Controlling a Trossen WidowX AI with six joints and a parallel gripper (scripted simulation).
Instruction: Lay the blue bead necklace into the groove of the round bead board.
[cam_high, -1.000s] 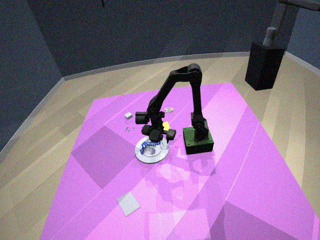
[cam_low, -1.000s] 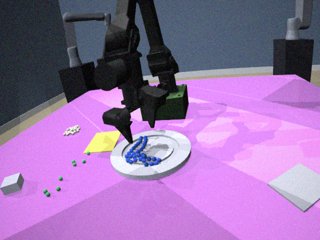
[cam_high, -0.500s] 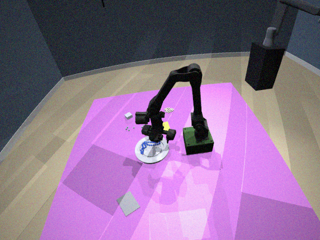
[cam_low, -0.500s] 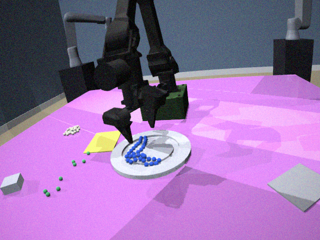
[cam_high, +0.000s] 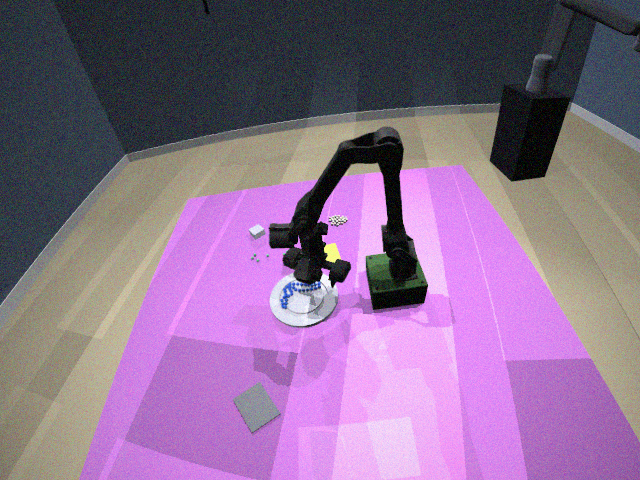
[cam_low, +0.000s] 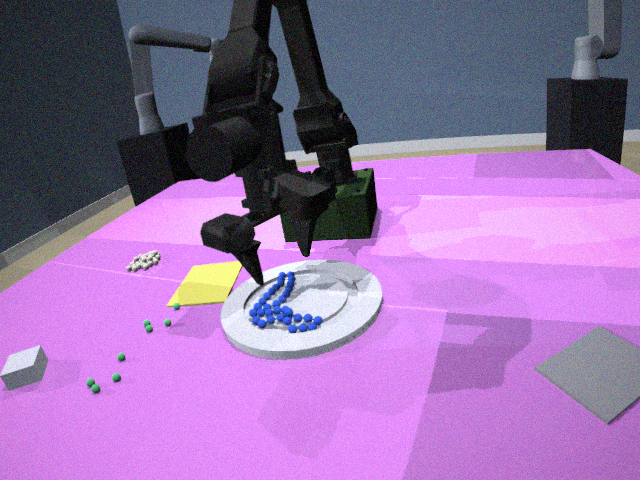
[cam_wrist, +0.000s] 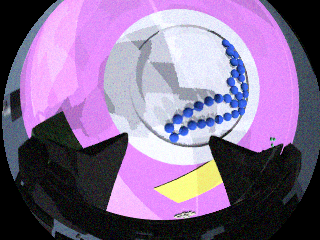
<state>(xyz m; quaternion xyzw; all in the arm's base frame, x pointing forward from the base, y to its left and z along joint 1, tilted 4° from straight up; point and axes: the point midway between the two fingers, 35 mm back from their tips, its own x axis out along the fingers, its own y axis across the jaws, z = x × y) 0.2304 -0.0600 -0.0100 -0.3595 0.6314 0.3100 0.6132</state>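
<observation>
The round white bead board is 5 cm ahead of my gripper tip, 3 cm to the left of it and 1 cm below it. Round my gripper tip: yellow sheet 13 cm to the right, 2 cm below, 2 cm behind; grey tile 33 cm to the left, 20 cm ahead, 2 cm below; cube 30 cm to the right, 20 cm ahead, 1 cm below.
</observation>
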